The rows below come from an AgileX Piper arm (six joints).
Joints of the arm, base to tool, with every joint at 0 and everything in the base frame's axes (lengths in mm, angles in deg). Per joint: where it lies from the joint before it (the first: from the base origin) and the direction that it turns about. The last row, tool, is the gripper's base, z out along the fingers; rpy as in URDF.
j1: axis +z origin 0 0 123
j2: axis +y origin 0 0 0
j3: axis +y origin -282.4 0 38.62
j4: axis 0.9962 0 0.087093 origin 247.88 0 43.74
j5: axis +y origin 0 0 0
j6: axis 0.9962 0 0.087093 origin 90.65 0 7.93
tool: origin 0 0 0 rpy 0 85.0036 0
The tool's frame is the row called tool.
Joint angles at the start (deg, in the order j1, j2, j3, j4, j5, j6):
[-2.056 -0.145 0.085 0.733 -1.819 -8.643]
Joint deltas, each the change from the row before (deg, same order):
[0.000 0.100 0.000 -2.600 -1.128 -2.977]
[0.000 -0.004 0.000 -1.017 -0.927 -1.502]
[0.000 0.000 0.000 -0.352 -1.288 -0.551]
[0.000 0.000 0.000 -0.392 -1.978 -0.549]
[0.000 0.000 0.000 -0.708 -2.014 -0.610]
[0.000 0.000 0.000 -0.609 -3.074 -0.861]
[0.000 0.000 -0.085 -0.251 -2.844 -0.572]
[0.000 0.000 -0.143 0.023 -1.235 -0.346]
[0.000 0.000 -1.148 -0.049 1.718 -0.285]
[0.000 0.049 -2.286 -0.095 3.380 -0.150]
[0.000 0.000 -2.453 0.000 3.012 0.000]
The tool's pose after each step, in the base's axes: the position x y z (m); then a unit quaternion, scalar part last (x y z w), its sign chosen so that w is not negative. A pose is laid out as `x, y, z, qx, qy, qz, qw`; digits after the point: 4 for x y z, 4 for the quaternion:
0.0556, -0.0018, 0.2175, -0.0660, 0.6534, -0.1014, 0.7473
0.0554, -0.0017, 0.2189, -0.0802, 0.6456, -0.1181, 0.7502
0.0550, -0.0015, 0.2209, -0.0848, 0.6364, -0.1246, 0.7565
0.0544, -0.0012, 0.2240, -0.0893, 0.6224, -0.1318, 0.7664
0.0537, -0.0008, 0.2271, -0.0959, 0.6075, -0.1412, 0.7757
0.0524, -0.0002, 0.2318, -0.1025, 0.5849, -0.1522, 0.7901
0.0509, 0.0003, 0.2365, -0.1052, 0.5635, -0.1591, 0.8038
0.0500, 0.0005, 0.2392, -0.1058, 0.5533, -0.1622, 0.8101
0.0494, 0.0003, 0.2433, -0.1073, 0.5572, -0.1649, 0.8068
0.0479, -0.0001, 0.2515, -0.1082, 0.5652, -0.1672, 0.8005
0.0455, -0.0004, 0.2611, -0.1072, 0.5694, -0.1683, 0.7975

